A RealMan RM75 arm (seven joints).
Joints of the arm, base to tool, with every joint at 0 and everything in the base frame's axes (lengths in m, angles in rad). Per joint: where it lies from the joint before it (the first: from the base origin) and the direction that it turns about. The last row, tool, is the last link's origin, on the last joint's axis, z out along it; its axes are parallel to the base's.
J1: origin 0 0 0.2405 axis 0 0 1
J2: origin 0 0 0 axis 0 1 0
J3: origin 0 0 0.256 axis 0 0 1
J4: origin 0 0 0 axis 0 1 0
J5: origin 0 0 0.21 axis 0 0 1
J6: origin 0 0 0 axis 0 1 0
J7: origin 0 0 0.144 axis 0 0 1
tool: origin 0 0 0
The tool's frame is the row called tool.
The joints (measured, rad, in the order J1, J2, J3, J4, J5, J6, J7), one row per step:
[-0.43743 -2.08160 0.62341 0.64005 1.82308 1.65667 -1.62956]
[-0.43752 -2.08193 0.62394 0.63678 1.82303 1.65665 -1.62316]
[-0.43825 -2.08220 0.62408 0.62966 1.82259 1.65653 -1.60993]
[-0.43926 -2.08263 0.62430 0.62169 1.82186 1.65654 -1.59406]
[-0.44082 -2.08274 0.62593 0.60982 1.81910 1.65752 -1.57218]
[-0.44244 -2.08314 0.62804 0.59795 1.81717 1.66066 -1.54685]
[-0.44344 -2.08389 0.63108 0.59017 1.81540 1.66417 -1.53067]
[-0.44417 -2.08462 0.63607 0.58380 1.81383 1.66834 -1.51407]
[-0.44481 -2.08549 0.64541 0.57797 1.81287 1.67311 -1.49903]
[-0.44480 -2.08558 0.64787 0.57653 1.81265 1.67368 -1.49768]
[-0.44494 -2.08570 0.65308 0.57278 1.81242 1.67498 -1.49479]
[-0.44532 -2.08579 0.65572 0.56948 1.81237 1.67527 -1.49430]
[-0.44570 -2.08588 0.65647 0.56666 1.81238 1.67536 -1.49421]
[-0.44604 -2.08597 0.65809 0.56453 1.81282 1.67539 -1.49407]
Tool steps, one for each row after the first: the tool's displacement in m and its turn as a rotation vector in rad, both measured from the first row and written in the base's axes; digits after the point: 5 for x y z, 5 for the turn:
[-0.00003 -0.00033 -0.00075 0.00102 0.00072 -0.00320]
[-0.00007 -0.00078 -0.00205 0.00412 0.00181 -0.00966]
[0.00001 -0.00126 -0.00353 0.00821 0.00315 -0.01794]
[0.00035 -0.00196 -0.00553 0.01331 0.00362 -0.03038]
[0.00096 -0.00301 -0.00777 0.01830 0.00492 -0.04700]
[0.00173 -0.00397 -0.00956 0.01960 0.00453 -0.05931]
[0.00264 -0.00505 -0.01138 0.02007 0.00557 -0.07379]
[0.00386 -0.00648 -0.01380 0.01581 0.00756 -0.08994]
[0.00403 -0.00681 -0.01438 0.01362 0.00753 -0.09174]
[0.00439 -0.00757 -0.01571 0.00841 0.00721 -0.09543]
[0.00456 -0.00799 -0.01663 0.00452 0.00600 -0.09592]
[0.00463 -0.00824 -0.01723 0.00223 0.00443 -0.09530]
[0.00472 -0.00850 -0.01787 -0.00061 0.00392 -0.09545]

